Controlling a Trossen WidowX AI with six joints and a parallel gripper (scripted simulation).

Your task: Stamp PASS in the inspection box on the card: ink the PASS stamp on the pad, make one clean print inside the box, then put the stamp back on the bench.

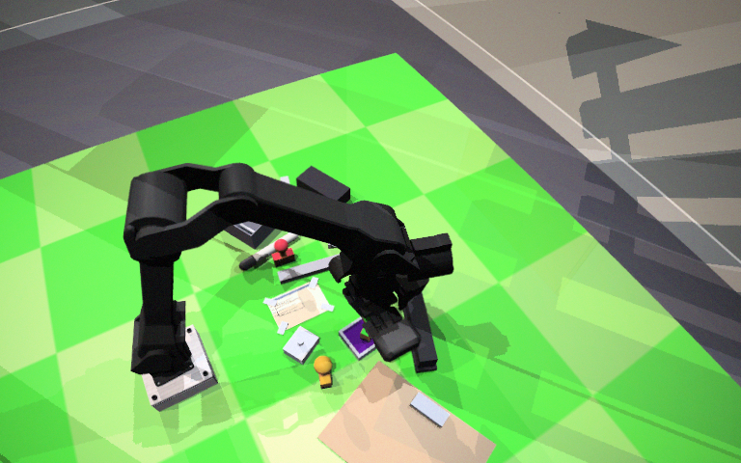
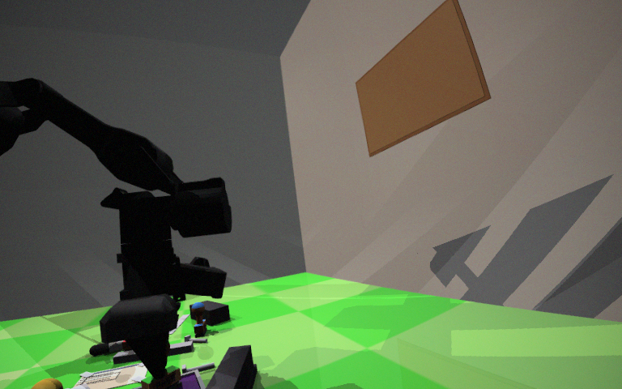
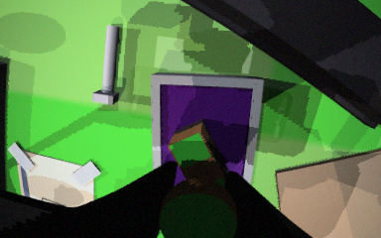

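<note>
The green-knobbed PASS stamp is right at my gripper tip. The rest, counted from my gripper tip: purple ink pad 3 cm below; black bar 7 cm ahead, 5 cm to the right, 2 cm below; orange stamp 11 cm behind, 2 cm to the right, 2 cm below.
</note>
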